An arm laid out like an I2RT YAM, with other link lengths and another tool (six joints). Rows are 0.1 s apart.
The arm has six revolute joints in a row. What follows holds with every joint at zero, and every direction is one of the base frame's. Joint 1 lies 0.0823 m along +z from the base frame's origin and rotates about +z. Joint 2 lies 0.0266 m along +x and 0.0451 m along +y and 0.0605 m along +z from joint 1 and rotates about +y. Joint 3 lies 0.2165 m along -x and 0.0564 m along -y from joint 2 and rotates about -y. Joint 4 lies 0.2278 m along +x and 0.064 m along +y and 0.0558 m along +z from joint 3 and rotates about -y. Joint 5 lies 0.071 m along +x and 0.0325 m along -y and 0.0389 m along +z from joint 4 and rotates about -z. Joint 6 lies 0.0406 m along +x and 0.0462 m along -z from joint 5 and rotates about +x. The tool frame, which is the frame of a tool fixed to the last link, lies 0.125 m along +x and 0.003 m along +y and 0.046 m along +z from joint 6; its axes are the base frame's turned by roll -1.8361, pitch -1.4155 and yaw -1.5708 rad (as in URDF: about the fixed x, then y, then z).
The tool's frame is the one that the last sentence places.
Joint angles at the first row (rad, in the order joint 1, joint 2, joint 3, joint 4, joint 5, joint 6):
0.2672 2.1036 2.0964 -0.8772 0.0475 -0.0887
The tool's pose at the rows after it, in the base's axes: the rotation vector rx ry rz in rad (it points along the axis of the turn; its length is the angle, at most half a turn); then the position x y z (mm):
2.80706, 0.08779, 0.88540, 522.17, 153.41, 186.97
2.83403, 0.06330, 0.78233, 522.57, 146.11, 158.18
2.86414, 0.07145, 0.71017, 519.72, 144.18, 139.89
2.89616, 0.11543, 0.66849, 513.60, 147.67, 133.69
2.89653, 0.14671, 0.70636, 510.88, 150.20, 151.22
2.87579, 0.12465, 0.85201, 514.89, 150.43, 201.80
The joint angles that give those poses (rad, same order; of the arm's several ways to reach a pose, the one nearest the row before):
0.2524 2.1674 2.0965 -0.9047 0.0475 -0.0620
0.2375 2.2177 2.0964 -0.9226 0.0372 -0.0444
0.2275 2.2479 2.0964 -0.9417 0.0124 -0.0452
0.2237 2.2532 2.0964 -0.9676 -0.0231 -0.0658
0.2241 2.2227 2.1098 -0.9890 -0.0345 -0.0872
0.2230 2.1708 2.1837 -1.0149 -0.0345 -0.0860

